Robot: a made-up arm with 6 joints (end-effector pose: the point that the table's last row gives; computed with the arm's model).
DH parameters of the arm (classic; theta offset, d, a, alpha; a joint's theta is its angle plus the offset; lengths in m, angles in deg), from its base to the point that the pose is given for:
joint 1: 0 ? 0 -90
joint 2: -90 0 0.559 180
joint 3: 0 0 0 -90
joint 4: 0 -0.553 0 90
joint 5: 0 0.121 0 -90
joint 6: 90 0 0 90
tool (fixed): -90 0 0 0
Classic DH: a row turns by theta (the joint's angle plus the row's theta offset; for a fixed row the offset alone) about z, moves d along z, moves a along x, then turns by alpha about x.
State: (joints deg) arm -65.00 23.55 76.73 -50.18 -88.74 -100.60
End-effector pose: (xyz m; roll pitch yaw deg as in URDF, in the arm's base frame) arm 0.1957 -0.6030 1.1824 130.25 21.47 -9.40
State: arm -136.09 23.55 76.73 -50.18 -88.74 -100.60
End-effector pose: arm -0.5070 -0.3805 1.1824 130.25 21.47 -80.49
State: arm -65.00 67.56 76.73 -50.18 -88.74 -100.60
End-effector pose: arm 0.3851 -1.0092 0.4928 177.73 38.94 15.85
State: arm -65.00 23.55 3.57 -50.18 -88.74 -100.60
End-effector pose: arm 0.2304 -0.6774 0.5191 -144.94 37.53 39.47
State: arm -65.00 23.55 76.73 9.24 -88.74 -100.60
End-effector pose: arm 0.1196 -0.5392 1.2498 93.85 35.01 -76.30
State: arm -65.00 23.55 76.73 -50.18 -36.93 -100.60
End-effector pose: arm 0.1957 -0.6030 1.1824 130.90 -24.16 -34.62
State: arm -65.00 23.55 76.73 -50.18 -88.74 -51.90
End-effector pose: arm 0.1957 -0.6030 1.1824 81.55 21.47 -9.40
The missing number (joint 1, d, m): 0.283
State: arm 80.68 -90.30 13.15 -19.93 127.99 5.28
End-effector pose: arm 0.0074 -0.6574 0.8275 -178.13 50.44 -74.37
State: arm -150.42 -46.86 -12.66 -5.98 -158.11 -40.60
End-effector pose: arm -0.1086 0.0767 0.9656 -148.25 55.92 25.61
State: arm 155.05 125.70 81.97 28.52 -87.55 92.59
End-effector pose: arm -0.7653 0.4733 -0.3837 114.88 41.60 14.68
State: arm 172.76 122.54 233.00 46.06 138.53 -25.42
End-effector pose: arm -0.1842 0.1080 0.4700 175.58 59.62 -77.77
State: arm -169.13 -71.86 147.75 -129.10 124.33 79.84
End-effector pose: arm 1.0133 0.1169 0.1768 -146.95 -49.53 109.95
